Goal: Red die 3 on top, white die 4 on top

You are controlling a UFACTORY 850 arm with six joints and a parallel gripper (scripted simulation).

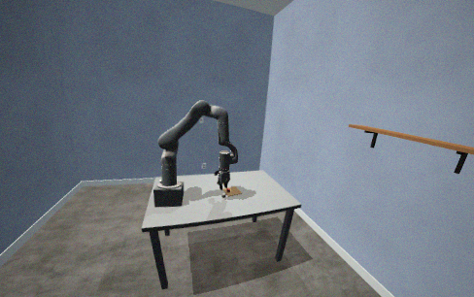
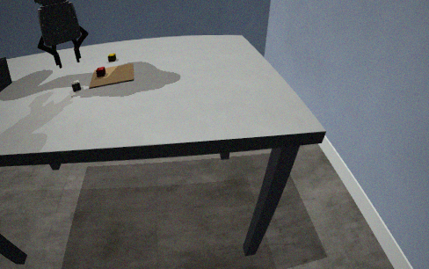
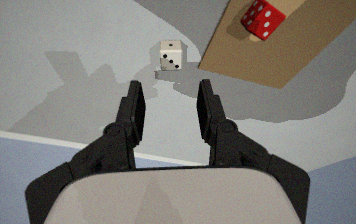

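The white die is 9 cm below my hand. The rest, counted from my hand: tan mat: 9 cm ahead, 9 cm to the left, 10 cm below; red die: 5 cm ahead, 8 cm to the left, 8 cm below; yellow die: 4 cm ahead, 22 cm to the left, 9 cm below.
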